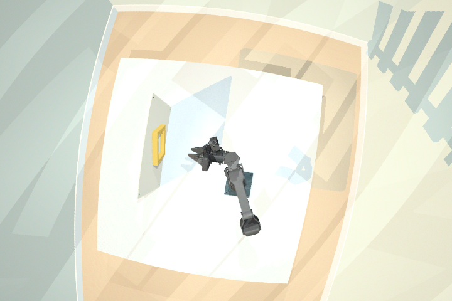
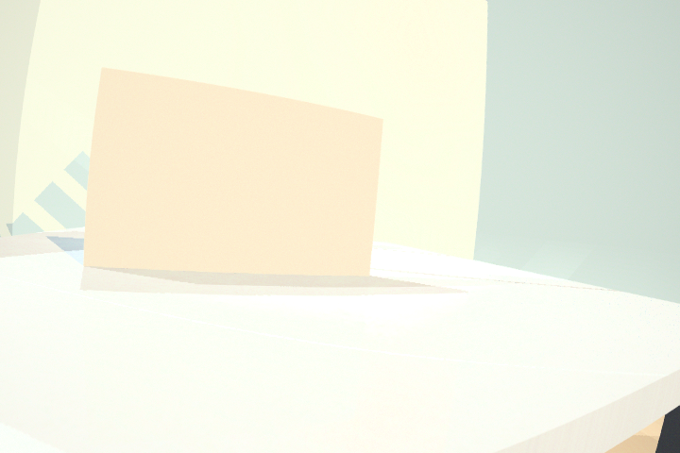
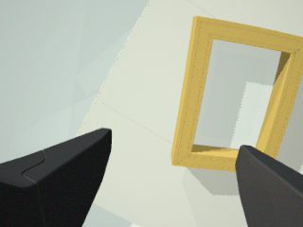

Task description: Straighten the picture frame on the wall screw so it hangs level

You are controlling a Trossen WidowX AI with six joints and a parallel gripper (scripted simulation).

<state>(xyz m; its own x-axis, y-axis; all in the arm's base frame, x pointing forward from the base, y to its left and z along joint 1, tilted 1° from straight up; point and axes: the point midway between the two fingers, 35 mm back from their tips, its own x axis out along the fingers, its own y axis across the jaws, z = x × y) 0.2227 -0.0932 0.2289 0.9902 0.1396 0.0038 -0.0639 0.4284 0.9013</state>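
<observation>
The picture frame is 180 mm ahead of my gripper tip, 20 mm to the left of it and 80 mm below it. Also, from my gripper tip: grey wall panel (190 mm ahead, 30 mm to the left, 90 mm below).
</observation>
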